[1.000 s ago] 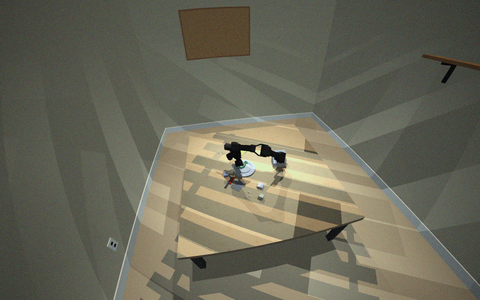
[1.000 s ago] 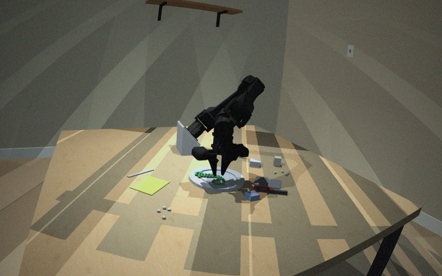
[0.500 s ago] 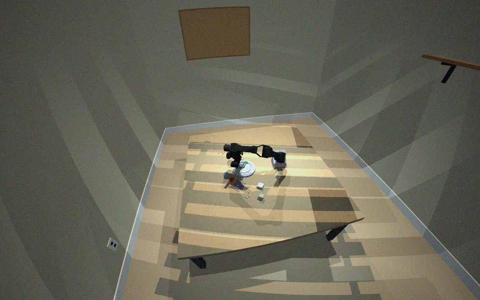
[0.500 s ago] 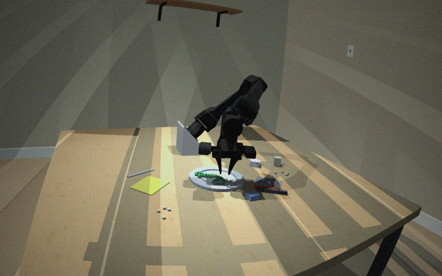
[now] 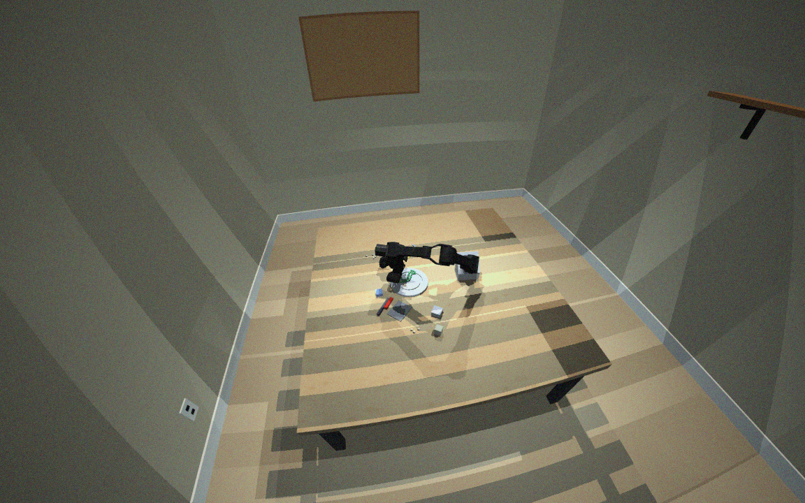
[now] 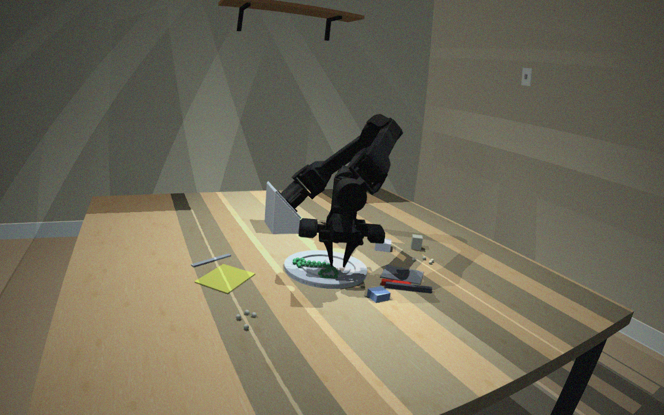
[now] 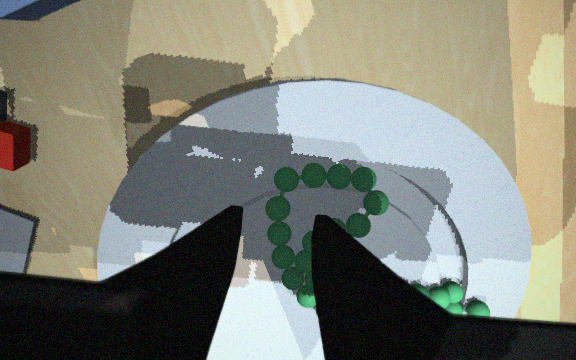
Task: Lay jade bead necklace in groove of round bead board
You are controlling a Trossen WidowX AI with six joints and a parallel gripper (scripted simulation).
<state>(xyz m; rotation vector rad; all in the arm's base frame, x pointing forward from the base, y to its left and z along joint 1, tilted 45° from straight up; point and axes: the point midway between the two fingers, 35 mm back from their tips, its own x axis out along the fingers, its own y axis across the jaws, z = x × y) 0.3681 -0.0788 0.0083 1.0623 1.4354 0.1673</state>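
My gripper tip is 60 mm past the round grey bead board, 30 mm above it and 10 mm to the right of it. Round my gripper tip: grey plate (170 mm to the left, 40 mm ahead, 30 mm below); then blue block (110 mm ahead, 40 mm to the left, 30 mm below); then red and black pen (120 mm to the left, 90 mm ahead, 30 mm below).
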